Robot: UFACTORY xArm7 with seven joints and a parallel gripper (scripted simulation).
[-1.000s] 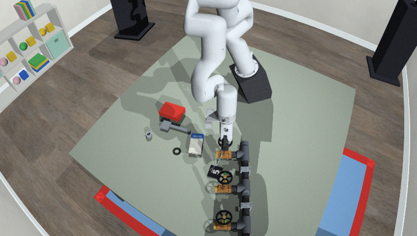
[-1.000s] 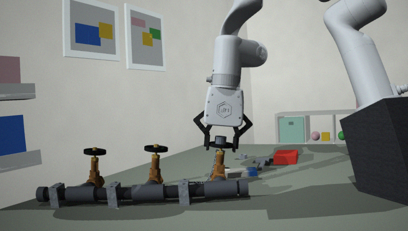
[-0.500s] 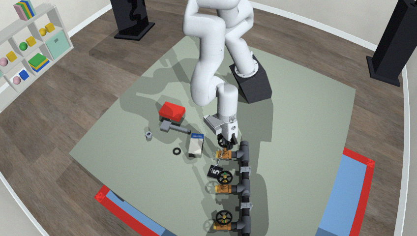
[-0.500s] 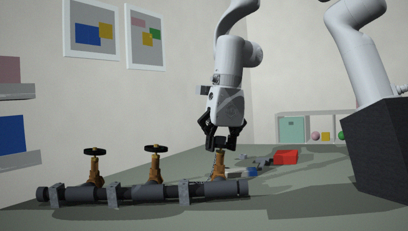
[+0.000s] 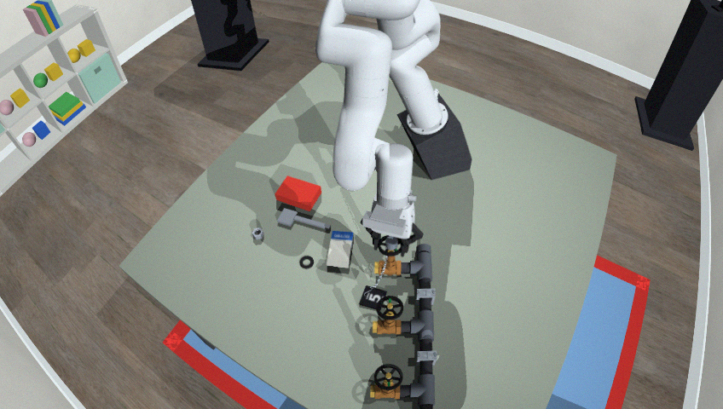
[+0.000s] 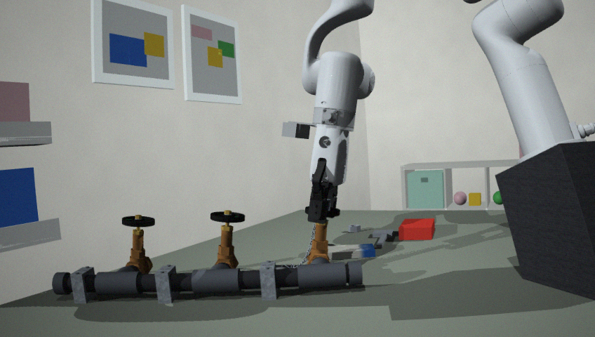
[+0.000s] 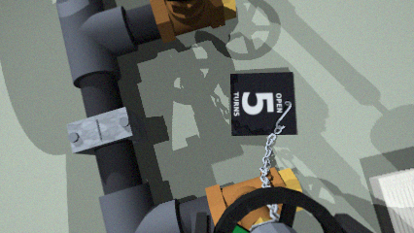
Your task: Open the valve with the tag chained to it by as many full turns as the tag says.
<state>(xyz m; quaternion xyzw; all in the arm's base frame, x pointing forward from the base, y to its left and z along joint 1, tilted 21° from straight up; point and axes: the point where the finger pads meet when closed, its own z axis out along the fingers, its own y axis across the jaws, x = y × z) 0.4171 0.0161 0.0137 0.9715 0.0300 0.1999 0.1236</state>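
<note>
My hand is 2 cm below the grey cap. Round my hand: black washer (5 cm ahead, 23 cm to the right, 12 cm below); blue box (1 cm behind, 15 cm to the right, 11 cm below); black tag (10 cm ahead, 2 cm to the right, 12 cm below).
</note>
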